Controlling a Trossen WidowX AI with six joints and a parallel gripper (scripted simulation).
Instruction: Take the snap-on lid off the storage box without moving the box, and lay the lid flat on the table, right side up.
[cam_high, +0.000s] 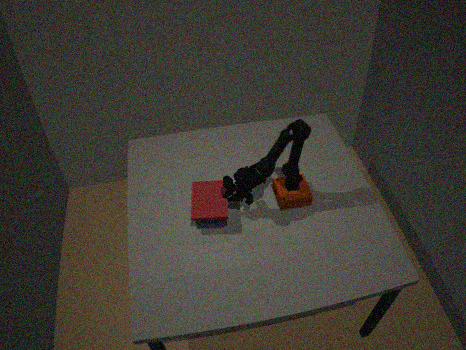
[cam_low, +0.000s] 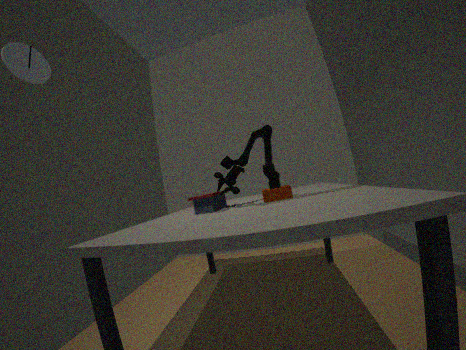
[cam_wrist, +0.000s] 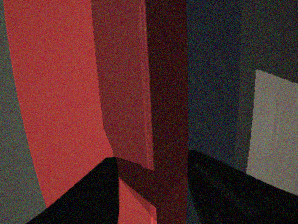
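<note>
Right now my gripper tip is 70 mm short of the lid and 10 mm to the left of it. Also, from my gripper tip: storage box (70 mm ahead, 50 mm below, 10 mm to the right).
</note>
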